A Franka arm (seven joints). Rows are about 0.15 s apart.
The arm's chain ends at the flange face. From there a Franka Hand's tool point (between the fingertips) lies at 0.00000 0.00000 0.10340 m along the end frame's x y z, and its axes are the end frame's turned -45 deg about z.
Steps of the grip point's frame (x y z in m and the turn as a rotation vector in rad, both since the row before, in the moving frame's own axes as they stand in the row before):
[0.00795, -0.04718, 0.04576, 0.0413, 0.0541, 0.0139]
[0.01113, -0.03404, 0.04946, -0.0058, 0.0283, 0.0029]
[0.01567, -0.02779, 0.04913, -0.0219, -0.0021, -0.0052]
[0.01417, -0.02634, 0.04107, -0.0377, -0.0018, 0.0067]
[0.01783, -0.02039, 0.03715, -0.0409, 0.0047, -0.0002]
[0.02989, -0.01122, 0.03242, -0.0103, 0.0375, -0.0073]
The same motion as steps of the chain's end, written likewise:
[-0.02872, -0.03202, 0.04600, 0.0675, 0.0091, 0.0139]
[-0.01870, -0.03030, 0.04950, 0.0159, 0.0241, 0.0029]
[-0.01002, -0.03248, 0.04916, -0.0170, 0.0140, -0.0052]
[-0.01122, -0.03154, 0.04114, -0.0279, 0.0254, 0.0067]
[-0.00514, -0.02967, 0.03724, -0.0256, 0.0322, -0.0002]
[0.00971, -0.02707, 0.03250, 0.0192, 0.0338, -0.0073]

